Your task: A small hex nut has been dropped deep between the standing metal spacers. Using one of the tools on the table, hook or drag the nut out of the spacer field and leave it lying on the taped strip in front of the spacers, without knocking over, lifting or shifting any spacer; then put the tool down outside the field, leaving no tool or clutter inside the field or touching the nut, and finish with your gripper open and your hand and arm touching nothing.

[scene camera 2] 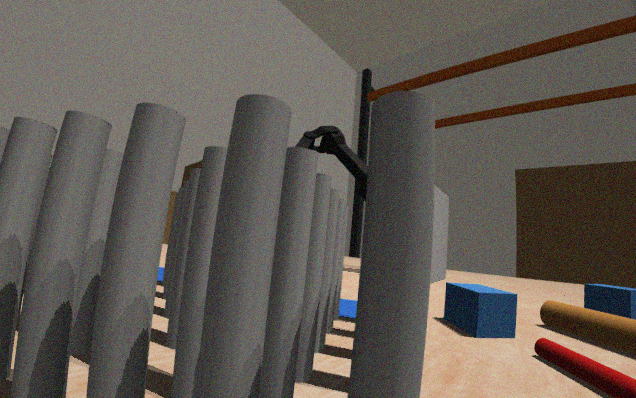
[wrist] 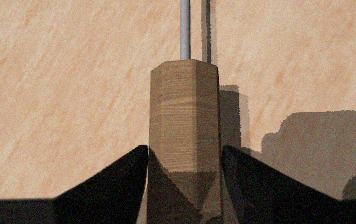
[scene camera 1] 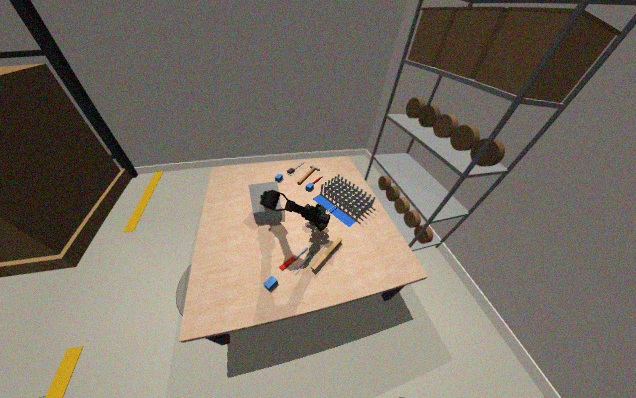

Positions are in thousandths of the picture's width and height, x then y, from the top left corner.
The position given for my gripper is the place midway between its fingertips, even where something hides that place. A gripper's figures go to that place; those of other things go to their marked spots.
Labels:
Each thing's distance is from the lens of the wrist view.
my gripper (wrist: 521, 685): 0.12 m
wooden-handled screwdriver (wrist: 518, 708): 0.10 m

